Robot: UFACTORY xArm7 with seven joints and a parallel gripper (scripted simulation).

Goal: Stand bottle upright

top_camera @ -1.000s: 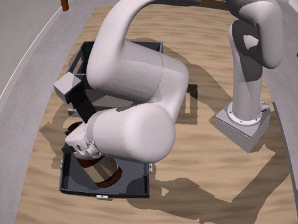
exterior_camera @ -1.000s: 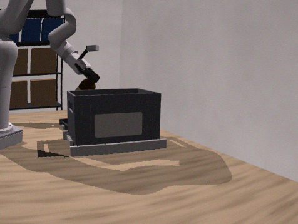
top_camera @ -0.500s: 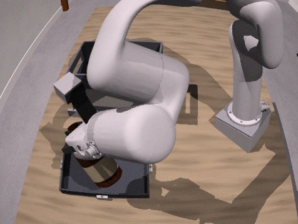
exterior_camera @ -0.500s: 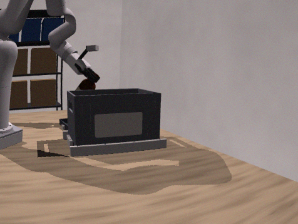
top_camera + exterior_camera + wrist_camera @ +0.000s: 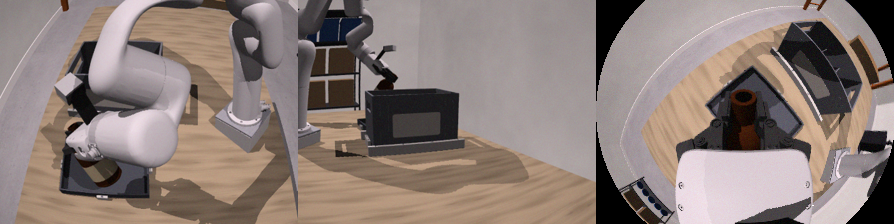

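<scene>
The brown bottle lies 2 cm behind my hand, 2 cm to the left of it and 5 cm below it. The rest, counted from my hand: dark crate (5 cm behind, 31 cm to the right, 12 cm below); then tray (3 cm behind, 3 cm to the right, 20 cm below).
</scene>
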